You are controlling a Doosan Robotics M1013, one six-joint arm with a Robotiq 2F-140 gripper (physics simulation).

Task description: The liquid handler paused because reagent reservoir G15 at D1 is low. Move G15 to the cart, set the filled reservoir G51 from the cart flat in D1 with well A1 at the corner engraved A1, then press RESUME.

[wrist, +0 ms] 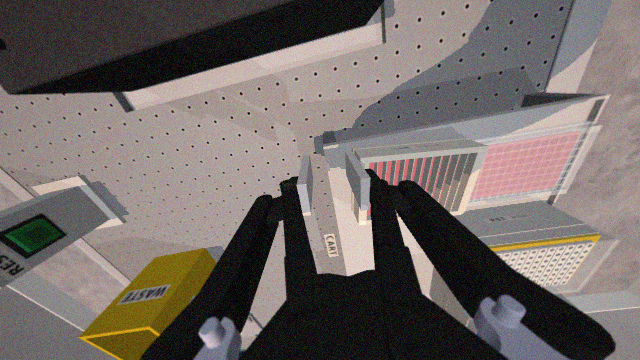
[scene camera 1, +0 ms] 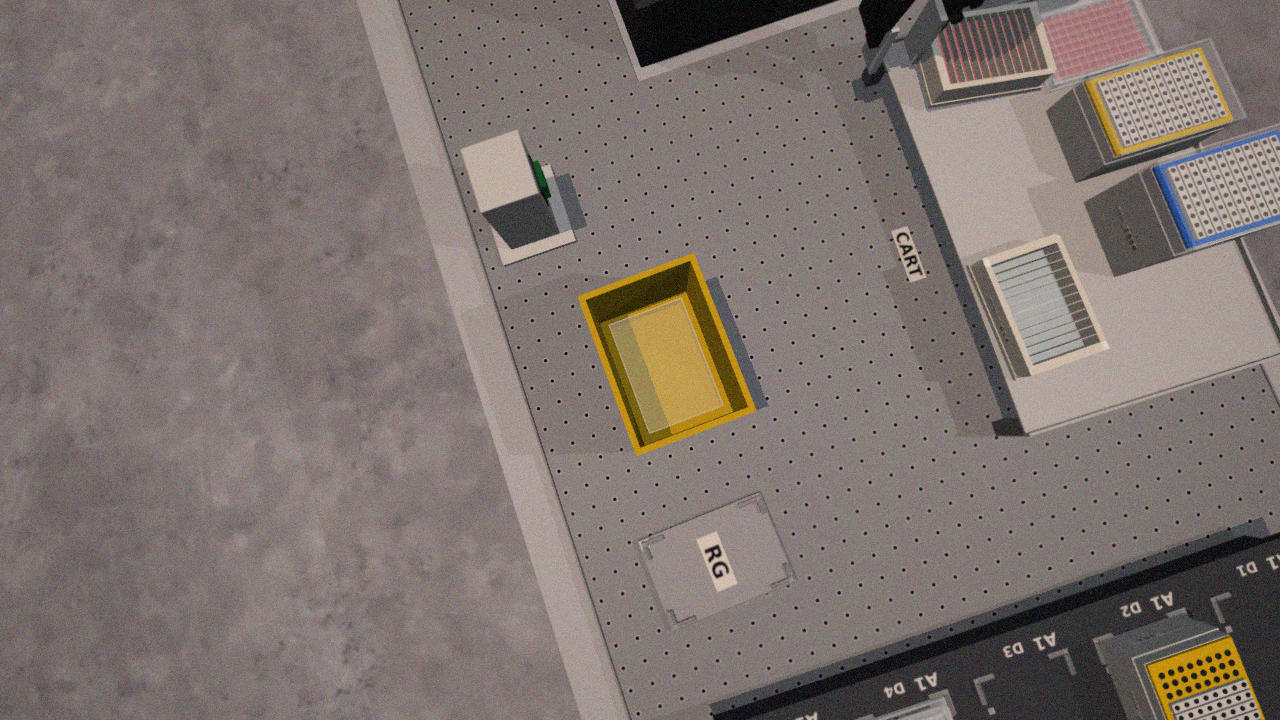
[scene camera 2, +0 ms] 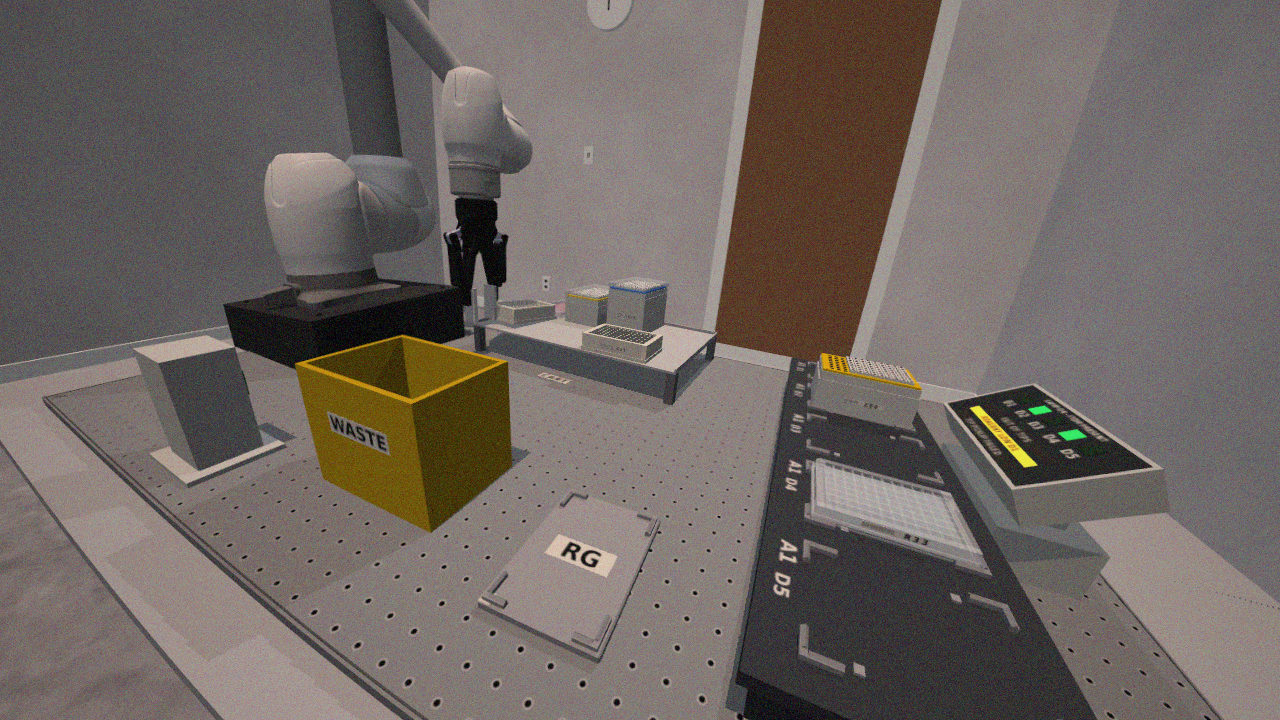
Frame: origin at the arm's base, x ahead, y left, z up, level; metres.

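Seen in the pictures: gripper, fingertip midpoint: [wrist: 328, 165] [scene camera 1: 889, 56] [scene camera 2: 481, 320]; arm's base, origin of the base link: [scene camera 2: 339, 296].
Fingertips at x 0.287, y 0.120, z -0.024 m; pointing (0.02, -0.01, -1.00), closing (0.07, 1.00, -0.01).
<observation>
Offsets run from my fingertips to a thing's top centre.
My gripper [scene camera 1: 897, 51] [scene camera 2: 480, 302] [wrist: 328, 165] is partly open, its two pads apart with nothing between them. It hangs at the cart's [scene camera 1: 1127, 380] [scene camera 2: 577, 358] [wrist: 356, 250] back left corner, beside a cream reservoir with red liquid @(dx +0.032, dy +0.089, dz +0.031 m) [scene camera 1: 989, 53] [scene camera 2: 526, 310] [wrist: 425, 175]. One pad overlaps that reservoir's edge in the wrist view; contact cannot be told. A cream reservoir with pale clear liquid @(dx +0.305, dy +0.048, dz +0.022 m) [scene camera 1: 1045, 304] [scene camera 2: 622, 342] stands near the cart's front. I cannot read which is G15 or G51. D1 is partly out of frame in scene camera 1. The green RESUME button @(dx +0.026, dy -0.405, dz +0.025 m) [scene camera 1: 540, 179] [wrist: 34, 235] is on a grey post.
A yellow-topped tip box @(dx +0.148, dy +0.209, dz +0.061 m) [scene camera 1: 1163, 98] [scene camera 2: 586, 306] [wrist: 545, 262], a blue-topped one [scene camera 1: 1226, 188] [scene camera 2: 637, 304] and a pink plate @(dx +0.044, dy +0.216, dz +0.005 m) [scene camera 1: 1096, 40] [wrist: 527, 167] stand on the cart. The waste bin @(dx +0.249, dy -0.330, dz +0.065 m) [scene camera 1: 738, 394] [scene camera 2: 465, 447] [wrist: 150, 290] and robot base [scene camera 2: 349, 317] are nearby.
</observation>
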